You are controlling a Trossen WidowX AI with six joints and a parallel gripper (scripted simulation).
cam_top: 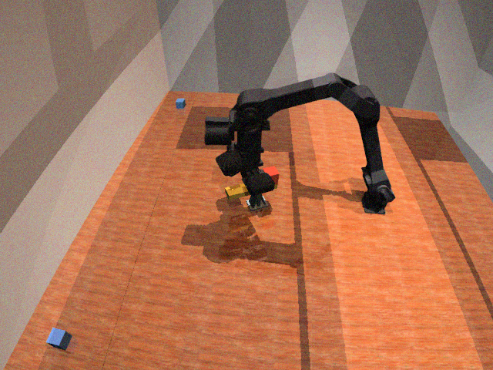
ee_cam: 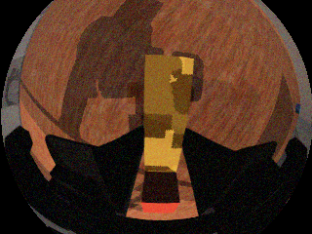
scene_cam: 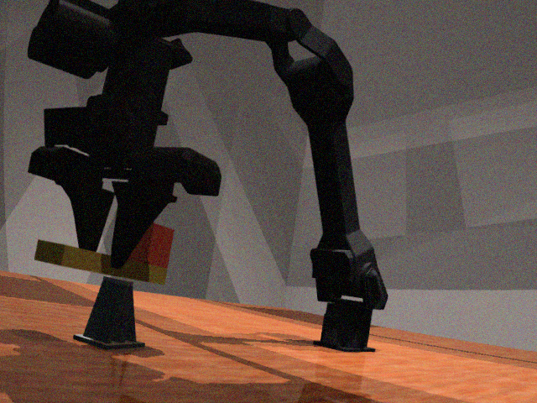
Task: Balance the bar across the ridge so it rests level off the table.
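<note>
Now: the bar 30 mm behind my gripper tip, 20 mm to the right of it and 10 mm above it.
</note>
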